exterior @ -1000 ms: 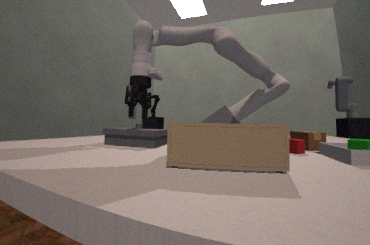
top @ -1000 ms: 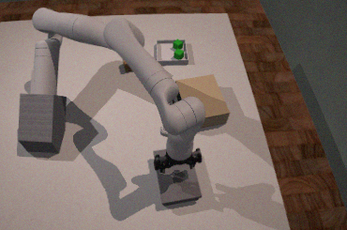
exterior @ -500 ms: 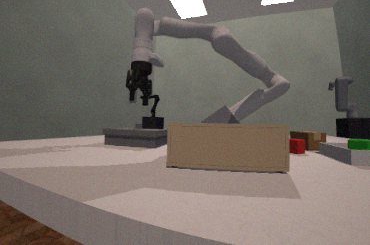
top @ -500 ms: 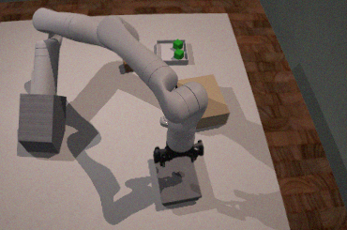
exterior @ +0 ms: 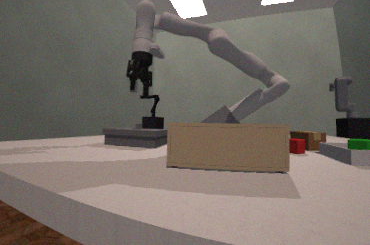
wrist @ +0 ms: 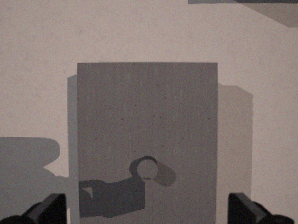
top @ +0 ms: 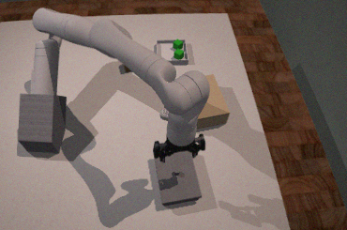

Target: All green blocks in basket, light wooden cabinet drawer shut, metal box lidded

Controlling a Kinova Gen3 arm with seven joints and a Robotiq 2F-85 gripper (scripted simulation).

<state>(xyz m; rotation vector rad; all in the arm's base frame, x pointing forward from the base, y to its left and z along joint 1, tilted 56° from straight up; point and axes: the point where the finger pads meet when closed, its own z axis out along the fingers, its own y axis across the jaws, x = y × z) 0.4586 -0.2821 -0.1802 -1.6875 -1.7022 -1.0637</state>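
Right now my hand is 560 mm to the right of the cardboard box, 140 mm above it and 130 mm past it. Also, from my hand: metal box: 150 mm below; light wooden cabinet: 300 mm to the left, 140 mm below, 120 mm ahead; red block: 490 mm to the left, 160 mm below, 20 mm behind.
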